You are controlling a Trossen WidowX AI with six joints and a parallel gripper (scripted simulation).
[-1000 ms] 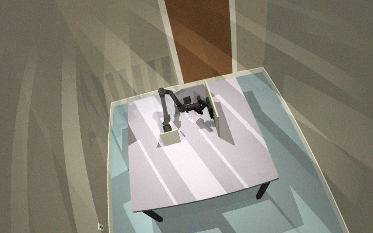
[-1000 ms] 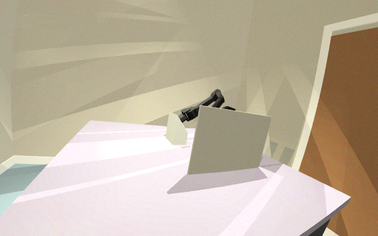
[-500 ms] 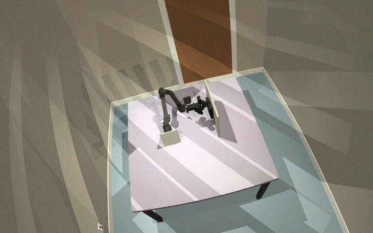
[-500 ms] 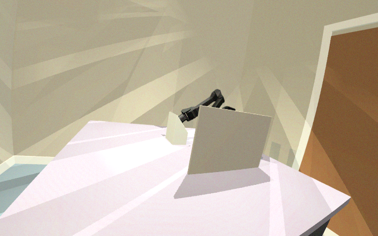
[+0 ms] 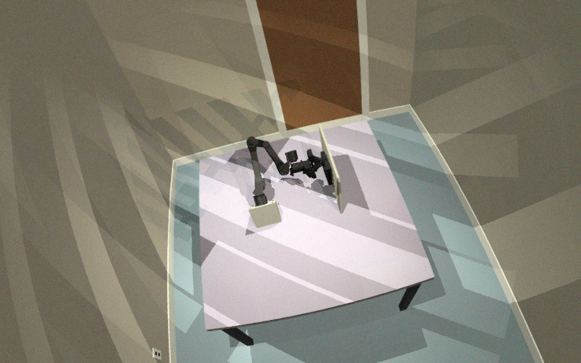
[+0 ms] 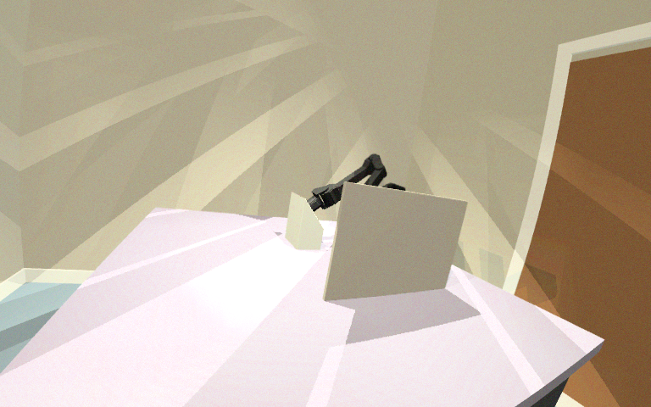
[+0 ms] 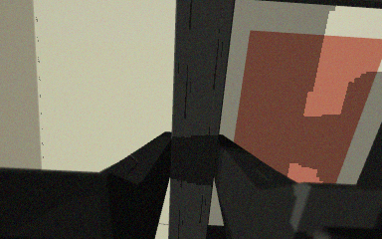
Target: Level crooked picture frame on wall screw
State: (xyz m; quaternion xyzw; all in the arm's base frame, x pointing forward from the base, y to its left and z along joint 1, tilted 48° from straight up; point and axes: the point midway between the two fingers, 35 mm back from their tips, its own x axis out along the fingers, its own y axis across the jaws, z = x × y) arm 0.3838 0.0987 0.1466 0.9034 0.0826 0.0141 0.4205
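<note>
My gripper tip is now 1 cm short of the picture frame, 1 cm to the left of it and 5 cm above it. From my gripper tip the other things lie so: beige wall panel 2 cm ahead, 7 cm below.
</note>
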